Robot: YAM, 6 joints.
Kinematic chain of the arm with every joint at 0, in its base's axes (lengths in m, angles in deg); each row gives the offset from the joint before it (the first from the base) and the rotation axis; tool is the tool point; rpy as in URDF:
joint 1: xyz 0 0 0.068 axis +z
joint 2: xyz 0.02 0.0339 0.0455 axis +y
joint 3: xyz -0.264 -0.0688 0 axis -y
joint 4: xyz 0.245 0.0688 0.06 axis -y
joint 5: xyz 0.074 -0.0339 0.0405 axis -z
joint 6: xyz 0.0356 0 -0.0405 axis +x
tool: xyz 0 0 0 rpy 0 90 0
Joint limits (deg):
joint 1: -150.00..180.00
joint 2: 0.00..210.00
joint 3: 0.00..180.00
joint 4: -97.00..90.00
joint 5: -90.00..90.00
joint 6: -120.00..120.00
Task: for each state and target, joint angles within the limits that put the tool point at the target. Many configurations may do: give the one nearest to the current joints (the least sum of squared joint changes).
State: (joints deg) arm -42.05 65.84 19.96 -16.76 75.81 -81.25
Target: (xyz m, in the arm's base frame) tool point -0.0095 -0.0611 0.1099
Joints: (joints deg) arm -63.77 54.20 5.45 -57.74 86.41 -81.25
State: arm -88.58 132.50 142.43 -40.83 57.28 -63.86
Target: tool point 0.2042 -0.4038 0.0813
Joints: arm -59.48 142.15 104.99 -57.95 55.00 -63.86
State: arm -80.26 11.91 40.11 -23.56 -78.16 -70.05
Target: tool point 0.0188 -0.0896 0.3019
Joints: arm -100.14 21.81 33.27 -23.32 -74.38 -70.05
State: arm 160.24 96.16 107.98 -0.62 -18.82 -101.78
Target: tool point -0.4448 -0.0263 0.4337
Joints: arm 180.00 108.41 109.78 0.90 -47.63 -101.78
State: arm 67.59 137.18 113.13 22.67 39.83 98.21
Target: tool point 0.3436 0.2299 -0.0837
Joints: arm 37.18 153.42 76.53 12.13 43.37 98.21
